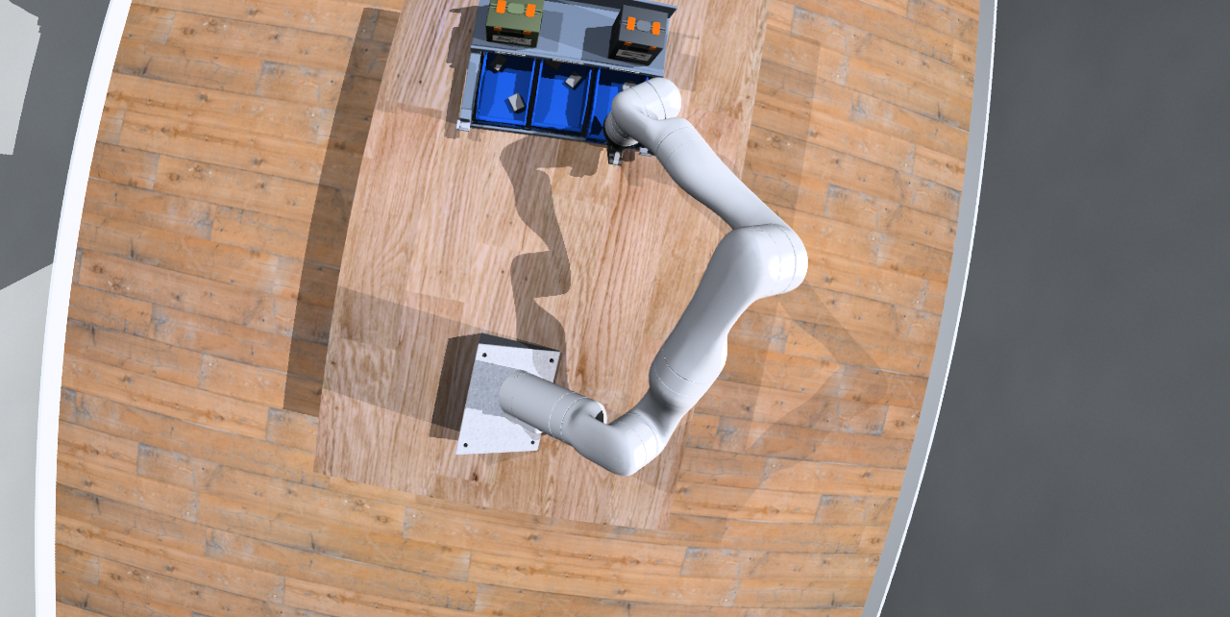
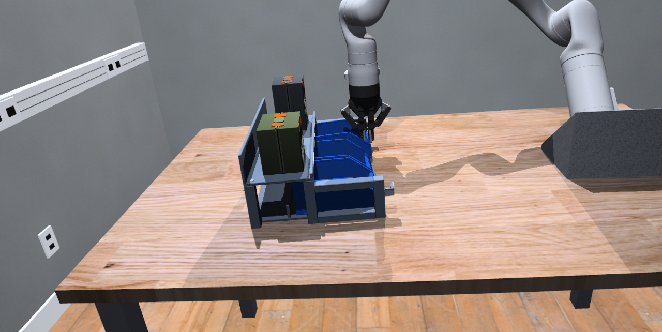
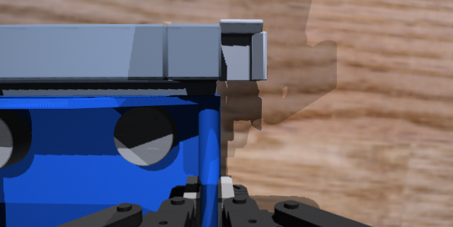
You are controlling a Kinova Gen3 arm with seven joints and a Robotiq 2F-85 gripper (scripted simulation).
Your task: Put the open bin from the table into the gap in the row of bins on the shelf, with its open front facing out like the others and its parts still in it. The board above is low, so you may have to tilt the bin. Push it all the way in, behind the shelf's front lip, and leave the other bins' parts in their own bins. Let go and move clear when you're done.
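Now: hand 12 cm short of the round grey part, 3 cm to the left of it and 3 cm above it. Also, from my hand: green box (21 cm to the left, 20 cm ahead, 9 cm above); then dark box (19 cm ahead, 10 cm above, 2 cm to the right); then shelf (13 cm ahead, 11 cm to the left, 1 cm above).
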